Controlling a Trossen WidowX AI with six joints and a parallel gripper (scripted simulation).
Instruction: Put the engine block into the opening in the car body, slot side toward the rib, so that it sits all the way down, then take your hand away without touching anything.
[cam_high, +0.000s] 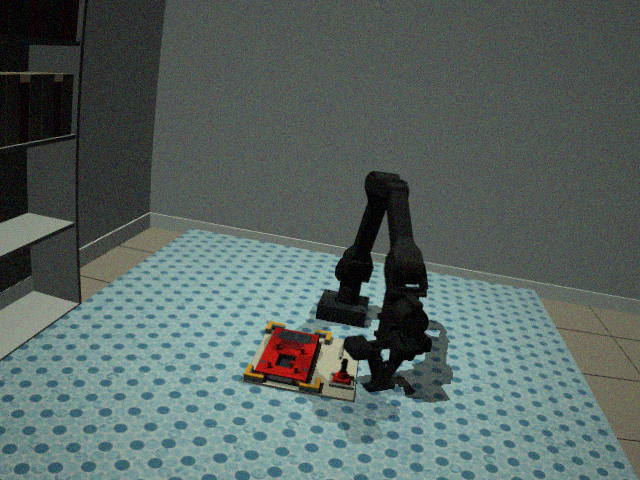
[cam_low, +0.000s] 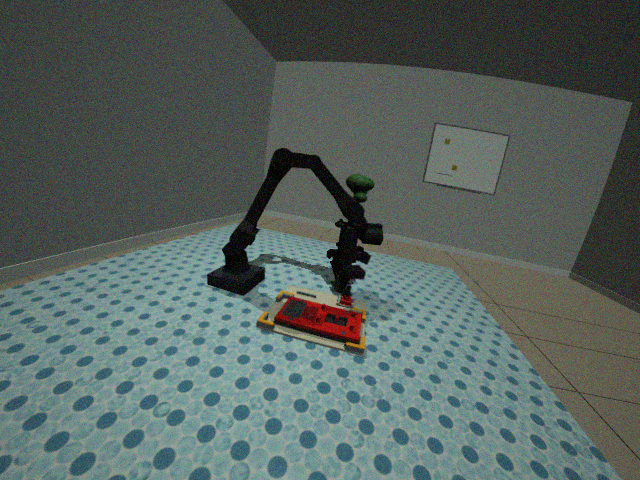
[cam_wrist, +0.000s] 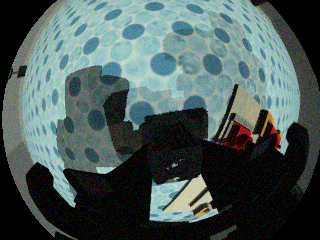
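Now: gripper tip 10 mm to the left of the engine block and 10 mm below it. Also, from my gripper tip: cream base plate: 180 mm to the right; dark upright post: 80 mm to the right, 40 mm ahead, 20 mm above.
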